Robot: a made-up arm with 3 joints. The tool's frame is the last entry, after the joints.
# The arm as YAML. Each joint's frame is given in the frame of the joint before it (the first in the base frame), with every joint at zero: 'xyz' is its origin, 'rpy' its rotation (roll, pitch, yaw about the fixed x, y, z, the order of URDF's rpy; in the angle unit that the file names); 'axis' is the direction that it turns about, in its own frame. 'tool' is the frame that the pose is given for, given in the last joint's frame.
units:
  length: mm
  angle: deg
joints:
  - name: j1
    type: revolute
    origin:
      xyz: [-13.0, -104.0, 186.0]
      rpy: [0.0, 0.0, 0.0]
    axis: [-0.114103, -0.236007, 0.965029]
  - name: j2
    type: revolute
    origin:
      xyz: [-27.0, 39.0, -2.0]
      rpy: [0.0, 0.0, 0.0]
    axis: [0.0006, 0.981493, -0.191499]
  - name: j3
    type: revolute
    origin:
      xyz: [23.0, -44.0, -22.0]
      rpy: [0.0, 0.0, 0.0]
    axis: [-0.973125, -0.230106, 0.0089]
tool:
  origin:
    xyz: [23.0, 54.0, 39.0]
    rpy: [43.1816, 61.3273, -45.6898]
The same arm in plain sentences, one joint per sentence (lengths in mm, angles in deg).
The arm has three revolute joints in a row. What follows holds with every joint at zero, and every direction is one of the base frame's.
The first joint lies 13.0 mm along -x and 104.0 mm along -y and 186.0 mm along +z from the base frame's origin and turns about the direction (-0.114103, -0.236007, 0.965029).
The second joint lies 27.0 mm along -x and 39.0 mm along +y and 2.0 mm along -z from the first joint and turns about the direction (0.0006, 0.981493, -0.191499).
The third joint lies 23.0 mm along +x and 44.0 mm along -y and 22.0 mm along -z from the second joint and turns about the direction (-0.973125, -0.230106, 0.0089).
The tool frame, which is the frame that the pose is given for, lies 23.0 mm along +x and 54.0 mm along +y and 39.0 mm along +z from the third joint; its axes are the base frame's turned by roll 43.18, pitch 61.33 and yaw -45.69 deg (as in URDF: about the fixed x, then y, then z).

